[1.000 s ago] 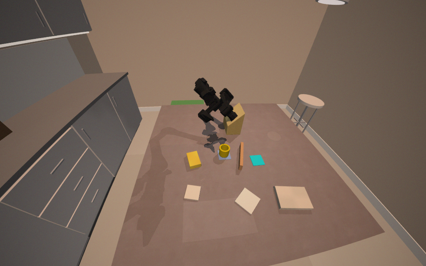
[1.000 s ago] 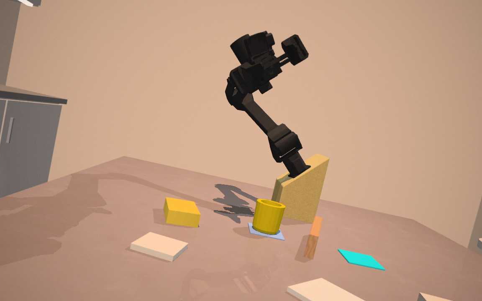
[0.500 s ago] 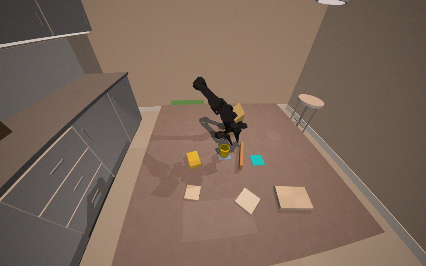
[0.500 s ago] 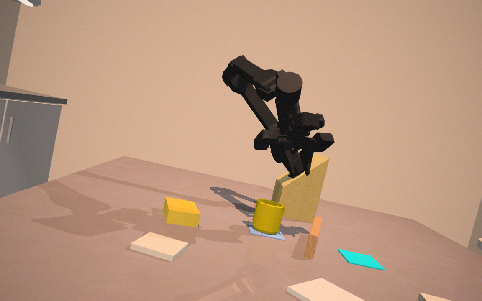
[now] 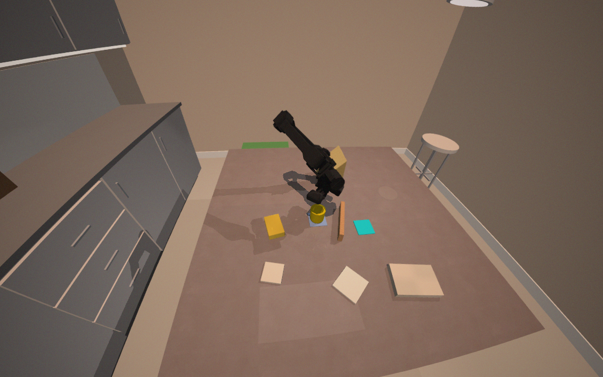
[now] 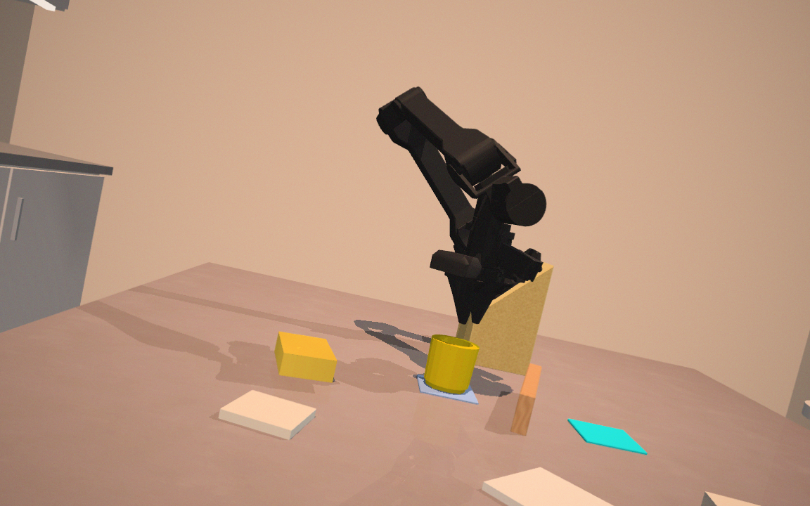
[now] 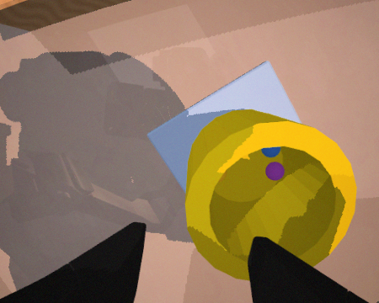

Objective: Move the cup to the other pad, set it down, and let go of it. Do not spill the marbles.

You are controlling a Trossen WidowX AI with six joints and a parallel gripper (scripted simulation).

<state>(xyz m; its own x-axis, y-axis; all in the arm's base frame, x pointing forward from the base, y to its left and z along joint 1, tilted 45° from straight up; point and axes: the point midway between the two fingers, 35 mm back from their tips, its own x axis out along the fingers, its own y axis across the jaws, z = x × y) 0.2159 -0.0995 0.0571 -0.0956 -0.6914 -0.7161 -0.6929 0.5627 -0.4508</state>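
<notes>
The yellow cup is 6 cm below my gripper tip, 2 cm to the right of it and 2 cm ahead of it. From my gripper tip the other things lie so: wooden bar 9 cm to the left, 8 cm below, 7 cm ahead; blue marble 8 cm below, 4 cm ahead, 2 cm to the right; purple marble 8 cm below, 4 cm ahead, 3 cm to the right.
</notes>
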